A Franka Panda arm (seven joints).
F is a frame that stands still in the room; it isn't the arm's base.
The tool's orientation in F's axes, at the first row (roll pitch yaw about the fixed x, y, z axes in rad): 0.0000, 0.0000, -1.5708
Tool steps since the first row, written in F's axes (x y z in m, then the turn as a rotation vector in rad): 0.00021, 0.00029, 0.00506, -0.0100, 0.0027, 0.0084; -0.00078, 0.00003, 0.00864, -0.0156, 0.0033, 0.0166; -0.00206, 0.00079, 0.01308, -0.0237, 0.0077, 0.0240; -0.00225, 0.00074, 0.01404, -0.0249, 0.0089, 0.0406; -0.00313, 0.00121, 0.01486, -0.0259, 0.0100, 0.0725; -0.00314, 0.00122, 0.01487, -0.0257, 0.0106, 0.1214; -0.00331, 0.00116, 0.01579, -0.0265, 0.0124, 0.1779
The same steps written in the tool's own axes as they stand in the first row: -0.00029, 0.00021, 0.00506, -0.0027, -0.0100, 0.0084; -0.00003, -0.00078, 0.00864, -0.0033, -0.0156, 0.0166; -0.00079, -0.00206, 0.01308, -0.0077, -0.0237, 0.0240; -0.00074, -0.00225, 0.01404, -0.0089, -0.0249, 0.0406; -0.00121, -0.00313, 0.01486, -0.0100, -0.0259, 0.0725; -0.00122, -0.00314, 0.01487, -0.0106, -0.0257, 0.1214; -0.00116, -0.00331, 0.01579, -0.0124, -0.0265, 0.1779
